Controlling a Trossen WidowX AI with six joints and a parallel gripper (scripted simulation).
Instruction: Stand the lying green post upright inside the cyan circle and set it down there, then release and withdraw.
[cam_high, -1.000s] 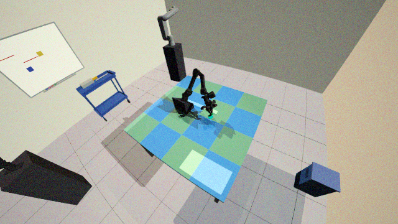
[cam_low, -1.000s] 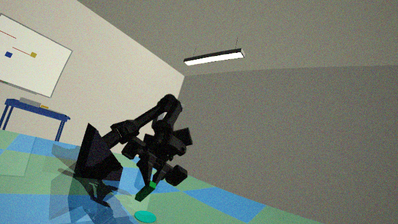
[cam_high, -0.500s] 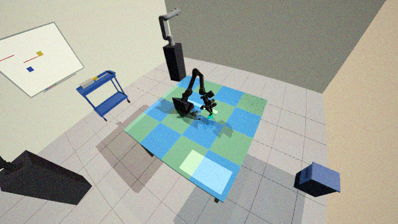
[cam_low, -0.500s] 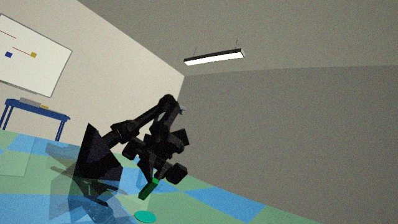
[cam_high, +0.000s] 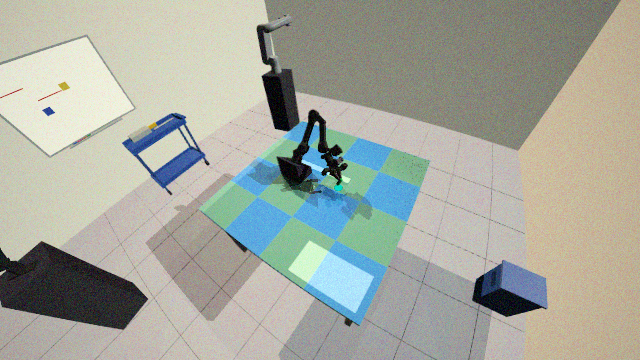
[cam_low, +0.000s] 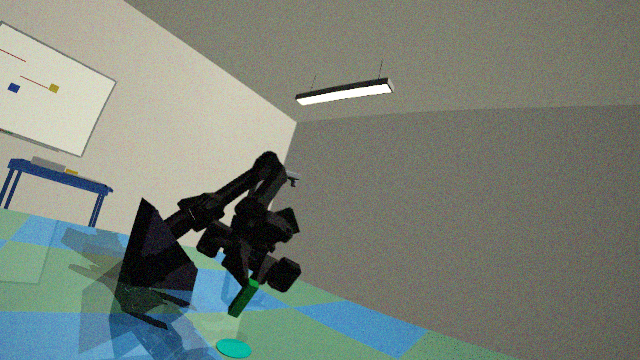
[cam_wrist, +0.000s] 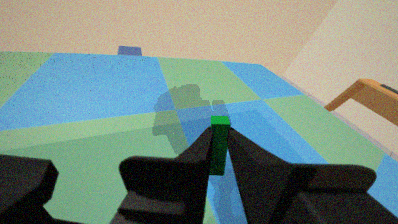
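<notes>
Right now my gripper tip is 3 cm past the cyan circle, 3 cm to the right of it and 12 cm above it. The rest, counted from my gripper tip: green post (1 cm behind, 2 cm below).
</notes>
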